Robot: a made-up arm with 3 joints. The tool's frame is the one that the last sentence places.
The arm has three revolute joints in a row. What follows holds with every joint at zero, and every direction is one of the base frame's. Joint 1 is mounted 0.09 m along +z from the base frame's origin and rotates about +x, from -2.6 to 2.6 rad. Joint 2 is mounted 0.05 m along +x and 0.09 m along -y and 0.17 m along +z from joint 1 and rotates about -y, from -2.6 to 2.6 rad. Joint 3 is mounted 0.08 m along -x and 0.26 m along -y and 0.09 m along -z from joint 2 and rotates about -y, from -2.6 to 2.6 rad. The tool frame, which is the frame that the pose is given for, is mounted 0.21 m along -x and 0.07 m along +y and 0.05 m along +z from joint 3; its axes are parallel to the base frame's.
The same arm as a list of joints. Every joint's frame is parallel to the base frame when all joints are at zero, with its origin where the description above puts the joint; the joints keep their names.
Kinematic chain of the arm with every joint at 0, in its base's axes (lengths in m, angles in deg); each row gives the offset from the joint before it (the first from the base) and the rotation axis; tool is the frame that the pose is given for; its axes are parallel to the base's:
joint 1: xyz 0 0 0.09 axis +x
joint 2: xyz 0.05 -0.09 0.17 axis -y
joint 3: xyz -0.08 -0.26 -0.09 axis -y
tool: xyz -0.21 0.07 0.05
Joint limits (deg, base to tool): -148.97..148.97 -148.97..148.97 -148.97..148.97

